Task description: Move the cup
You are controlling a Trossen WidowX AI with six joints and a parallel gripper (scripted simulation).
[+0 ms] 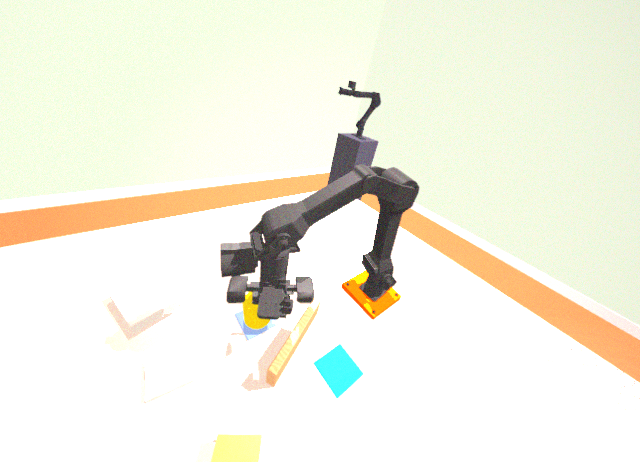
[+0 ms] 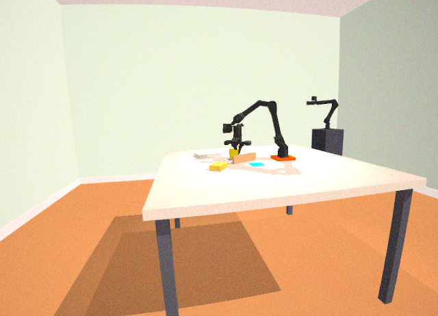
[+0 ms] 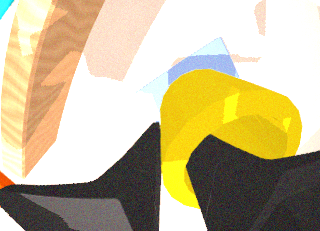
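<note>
My gripper tip is now 190 mm to the right of the cyan pad, 60 mm past it and 40 mm above it. Round my gripper tip: pale slab (210 mm to the right, 180 mm ahead, 20 mm below); then tan wooden bar (90 mm to the left, 20 mm below, 20 mm behind); then yellow cup (20 mm to the right, 20 mm ahead).
</note>
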